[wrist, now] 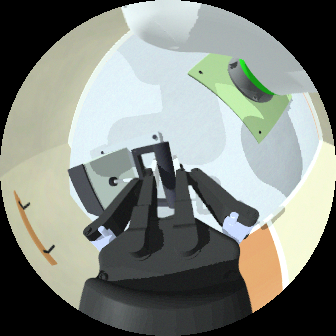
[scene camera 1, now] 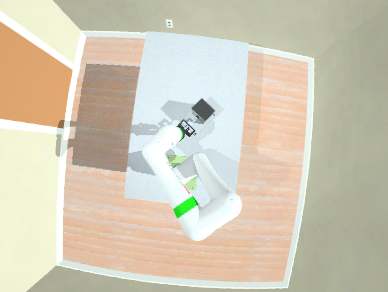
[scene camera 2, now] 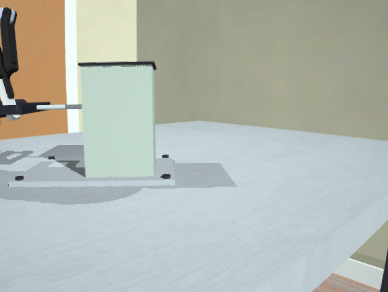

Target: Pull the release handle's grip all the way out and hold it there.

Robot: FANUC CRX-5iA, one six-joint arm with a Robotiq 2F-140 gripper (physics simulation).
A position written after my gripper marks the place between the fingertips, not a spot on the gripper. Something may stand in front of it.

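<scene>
The wrist view gives me a base plate (wrist: 150, 138) and a release handle (wrist: 97, 181). My own gripper (wrist: 165, 162) is there with them.
</scene>
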